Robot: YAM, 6 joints.
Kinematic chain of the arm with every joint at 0, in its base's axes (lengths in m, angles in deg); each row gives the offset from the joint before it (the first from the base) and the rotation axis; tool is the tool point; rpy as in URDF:
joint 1: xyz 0 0 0.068 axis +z
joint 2: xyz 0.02 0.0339 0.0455 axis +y
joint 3: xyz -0.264 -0.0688 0 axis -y
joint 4: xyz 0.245 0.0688 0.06 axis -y
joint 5: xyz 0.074 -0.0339 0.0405 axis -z
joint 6: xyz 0.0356 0 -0.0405 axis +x
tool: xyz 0 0 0 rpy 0 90 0
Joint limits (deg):
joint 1: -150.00..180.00
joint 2: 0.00..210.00
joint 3: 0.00..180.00
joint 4: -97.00..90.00
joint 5: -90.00..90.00
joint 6: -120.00..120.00
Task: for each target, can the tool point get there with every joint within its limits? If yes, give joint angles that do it. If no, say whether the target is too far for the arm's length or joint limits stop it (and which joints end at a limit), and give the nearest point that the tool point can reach.
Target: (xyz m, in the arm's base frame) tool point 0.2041 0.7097 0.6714
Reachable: no: too far | nearest point 0.1421 0.4943 0.4973 | short by 0.284 m
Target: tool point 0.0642 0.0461 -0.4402
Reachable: no: joint limits stop it (at a limit: joint 2) | nearest point 0.0923 0.0663 -0.3542 | short by 0.093 m
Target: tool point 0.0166 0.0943 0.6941
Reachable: yes | joints -83.38 66.59 152.63 -17.92 -50.23 -43.71
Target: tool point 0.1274 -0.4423 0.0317
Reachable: yes | joints -71.11 139.43 85.14 -7.79 39.58 58.94
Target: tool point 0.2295 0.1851 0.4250
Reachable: yes | joints 43.29 77.59 61.48 55.24 39.56 67.12
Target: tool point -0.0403 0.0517 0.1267
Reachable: yes | joints 153.94 51.75 13.82 -69.09 53.89 -12.39
